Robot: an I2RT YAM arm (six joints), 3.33 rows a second.
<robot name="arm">
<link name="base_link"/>
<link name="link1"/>
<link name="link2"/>
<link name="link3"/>
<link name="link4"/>
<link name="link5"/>
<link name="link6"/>
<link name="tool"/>
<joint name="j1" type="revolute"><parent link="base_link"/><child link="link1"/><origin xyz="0 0 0.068" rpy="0 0 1.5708"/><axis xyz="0 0 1"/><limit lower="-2.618" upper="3.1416"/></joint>
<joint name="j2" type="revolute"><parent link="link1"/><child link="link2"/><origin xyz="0.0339 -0.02 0.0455" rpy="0 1.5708 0"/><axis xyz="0 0 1"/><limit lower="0" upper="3.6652"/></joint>
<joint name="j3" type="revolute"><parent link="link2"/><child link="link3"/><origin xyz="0 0.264 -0.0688" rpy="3.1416 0 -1.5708"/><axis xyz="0 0 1"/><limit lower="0" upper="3.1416"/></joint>
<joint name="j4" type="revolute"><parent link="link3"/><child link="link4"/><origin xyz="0.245 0.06 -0.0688" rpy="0 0 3.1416"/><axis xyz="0 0 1"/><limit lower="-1.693" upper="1.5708"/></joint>
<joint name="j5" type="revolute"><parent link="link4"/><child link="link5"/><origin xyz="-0.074 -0.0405 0.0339" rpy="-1.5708 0 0"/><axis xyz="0 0 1"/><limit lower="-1.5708" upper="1.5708"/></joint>
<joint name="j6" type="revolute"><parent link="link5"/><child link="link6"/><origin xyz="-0.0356 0 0.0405" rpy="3.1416 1.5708 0"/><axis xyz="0 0 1"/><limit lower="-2.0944" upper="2.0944"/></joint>
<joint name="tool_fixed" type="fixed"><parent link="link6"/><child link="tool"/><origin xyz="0 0 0" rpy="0 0 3.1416"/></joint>
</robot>
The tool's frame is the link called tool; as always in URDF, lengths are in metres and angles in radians.
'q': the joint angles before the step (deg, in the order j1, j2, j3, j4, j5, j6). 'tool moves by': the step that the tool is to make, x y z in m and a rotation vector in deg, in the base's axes. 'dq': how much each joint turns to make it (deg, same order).
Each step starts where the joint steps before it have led.
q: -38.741, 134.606, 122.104, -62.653, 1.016, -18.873
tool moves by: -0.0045, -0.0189, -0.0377, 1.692, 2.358, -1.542
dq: -2.029, 4.586, -0.187, 1.887, 0.089, -0.522
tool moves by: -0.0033, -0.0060, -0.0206, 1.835, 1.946, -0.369
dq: -0.787, 2.513, 0.068, -0.220, -0.176, -0.392
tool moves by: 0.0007, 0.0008, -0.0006, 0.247, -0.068, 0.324
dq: 0.104, 0.080, 0.018, -0.048, -0.262, -0.180
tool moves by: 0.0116, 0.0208, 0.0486, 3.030, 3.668, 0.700
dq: 2.736, 1.754, 14.525, -17.558, 0.284, 2.014
